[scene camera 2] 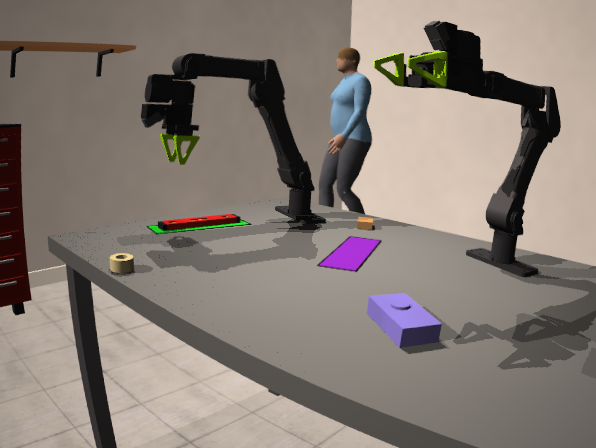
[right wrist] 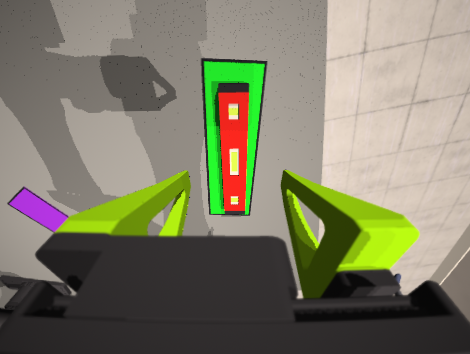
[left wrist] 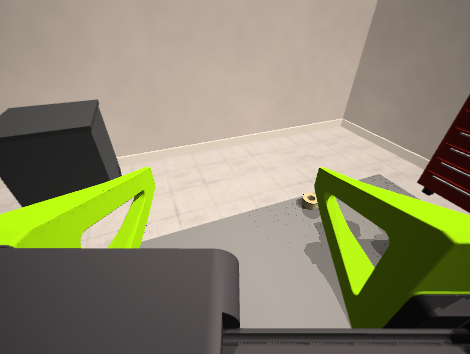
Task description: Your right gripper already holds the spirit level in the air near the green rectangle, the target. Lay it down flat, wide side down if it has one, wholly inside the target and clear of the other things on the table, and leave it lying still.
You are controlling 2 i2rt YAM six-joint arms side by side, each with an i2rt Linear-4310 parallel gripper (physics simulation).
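The red spirit level point(scene camera 2: 199, 222) point(right wrist: 234, 135) with black ends lies flat on the green rectangle point(scene camera 2: 156, 229) point(right wrist: 212, 70). In the right wrist view green shows along both long sides and past the far end; the near end lies close to the green edge, inside its outline. My right gripper point(scene camera 2: 177, 162) point(right wrist: 235, 177) is open and empty, pointing down well above the level. My left gripper point(scene camera 2: 392, 61) point(left wrist: 234, 176) is open and empty, high above the table at the right of the scene view.
A tan ring point(scene camera 2: 121, 263) point(left wrist: 310, 201) stands near the table's left edge. A purple rectangle point(scene camera 2: 350, 254) point(right wrist: 37, 209) lies mid-table, an orange block point(scene camera 2: 365, 223) behind it and a violet box point(scene camera 2: 404, 320) in front. A person point(scene camera 2: 350, 110) stands behind the table.
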